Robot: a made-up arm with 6 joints.
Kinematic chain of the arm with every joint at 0, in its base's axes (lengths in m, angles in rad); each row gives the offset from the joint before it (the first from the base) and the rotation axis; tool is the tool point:
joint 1: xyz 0 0 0.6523 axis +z
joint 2: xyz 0.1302 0 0 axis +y
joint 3: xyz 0 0 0.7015 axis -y
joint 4: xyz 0 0 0.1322 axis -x
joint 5: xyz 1.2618 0 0 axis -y
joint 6: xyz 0.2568 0 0 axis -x
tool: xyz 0 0 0
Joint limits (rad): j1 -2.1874..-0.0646 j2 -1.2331..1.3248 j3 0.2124..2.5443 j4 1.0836..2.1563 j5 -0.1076..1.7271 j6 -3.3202..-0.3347
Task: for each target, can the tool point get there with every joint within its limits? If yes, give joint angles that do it. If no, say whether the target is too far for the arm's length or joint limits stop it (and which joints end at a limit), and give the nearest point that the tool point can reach.
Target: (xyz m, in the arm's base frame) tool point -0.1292 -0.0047 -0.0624
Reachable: no: joint limits stop it (at a limit: joint 1, joint 2, joint 3, joint 4, joint 5) | nearest point -1.3484 0.3119 -0.0428 | short by 1.260 m
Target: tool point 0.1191 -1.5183 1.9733
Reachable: yes | joints -1.6358 0.2150 0.6457 1.8698 1.0891 -2.9827
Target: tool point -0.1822 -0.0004 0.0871
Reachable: no: joint limits stop it (at a limit: joint 1, joint 2, joint 3, joint 4, joint 5) | nearest point -1.3484 0.3119 -0.0428 | short by 1.214 m
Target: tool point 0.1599 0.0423 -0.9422
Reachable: no: joint limits stop it (at a limit: joint 1, joint 2, joint 3, joint 4) | nearest point 1.3754 0.1254 -0.3211 | short by 1.368 m
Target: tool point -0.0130 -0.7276 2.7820
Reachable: yes | joints -1.7070 0.2164 1.3811 1.2085 0.3661 -0.8592
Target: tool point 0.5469 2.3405 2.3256
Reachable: no: too far | nearest point 0.3931 1.6821 1.8791 | short by 0.810 m
